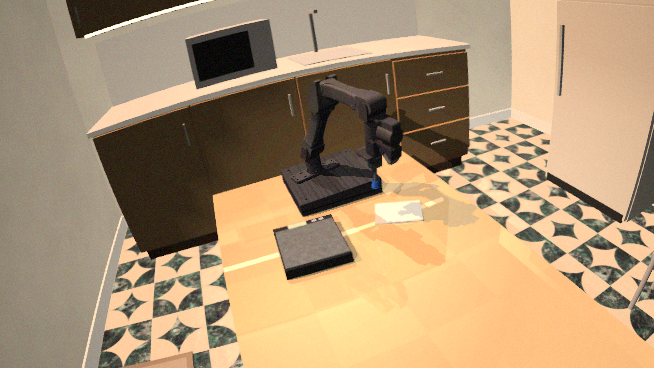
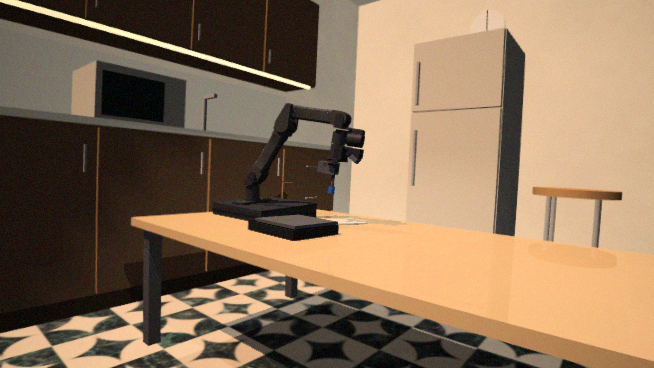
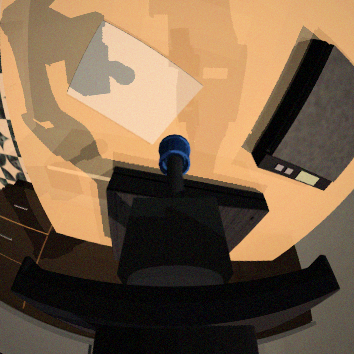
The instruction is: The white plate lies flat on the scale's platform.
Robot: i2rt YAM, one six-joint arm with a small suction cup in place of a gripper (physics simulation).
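Places are measured from the arm's base along level axes (x left, y back, z up), in metres.
Where they show: end effector, tool point: (image 1: 375, 186) (image 2: 330, 192) (image 3: 174, 148); arm's base, origin of the base link: (image 1: 315, 171) (image 2: 252, 202).
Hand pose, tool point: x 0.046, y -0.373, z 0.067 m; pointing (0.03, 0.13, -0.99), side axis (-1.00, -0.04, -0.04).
Things, the pixels of their top centre, and the offset from my tool point. Level surfaces: height alone.
- white plate, middle of its top: (image 3: 128, 85) (image 1: 398, 211) (image 2: 342, 220) dz -0.120, dx +0.071, dy -0.026 m
- dark scale, middle of its top: (image 3: 334, 135) (image 1: 309, 238) (image 2: 293, 219) dz -0.081, dx -0.271, dy -0.003 m
- wooden table, its level: dz -0.126 m
The white plate (image 1: 392, 214) (image 2: 351, 221) (image 3: 155, 75) is a thin flat rectangle lying on the table, beside the scale and apart from it; the arm's shadow falls across part of it. The dark scale (image 1: 314, 245) (image 2: 295, 229) (image 3: 317, 115) stands on the table with its grey platform bare. Its buttons and pale display face the arm's base. My gripper (image 1: 376, 184) (image 2: 331, 190) (image 3: 174, 150), a blue suction cup, points down in the air near the front edge of the arm's base, on the base side of the plate. It is open and holds nothing.
The arm's dark base block (image 1: 310, 192) (image 2: 265, 209) (image 3: 245, 220) stands on the wooden table (image 1: 350, 320) (image 2: 450, 270) near its back edge, close to the scale. Kitchen cabinets with a microwave (image 1: 230, 52) (image 2: 135, 97) stand behind the arm.
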